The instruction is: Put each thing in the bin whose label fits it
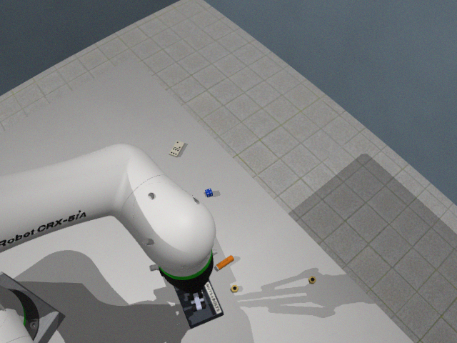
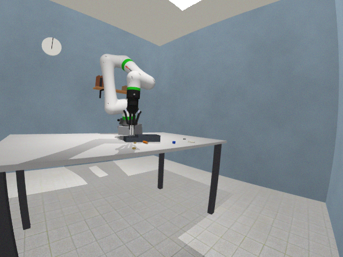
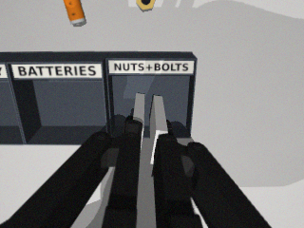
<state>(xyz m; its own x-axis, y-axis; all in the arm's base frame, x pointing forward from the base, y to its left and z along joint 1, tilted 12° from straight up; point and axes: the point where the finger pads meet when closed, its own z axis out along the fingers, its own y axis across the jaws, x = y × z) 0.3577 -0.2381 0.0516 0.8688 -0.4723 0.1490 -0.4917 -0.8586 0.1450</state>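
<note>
Right now my hand is 70 mm to the right of the dark three-part bin, 60 mm above it and 30 mm short of it. Round my hand: orange battery 110 mm ahead, 70 mm below, 30 mm to the left; then cream domino 370 mm to the left, 260 mm ahead, 70 mm below; then blue die 220 mm ahead, 200 mm to the left, 70 mm below.
</note>
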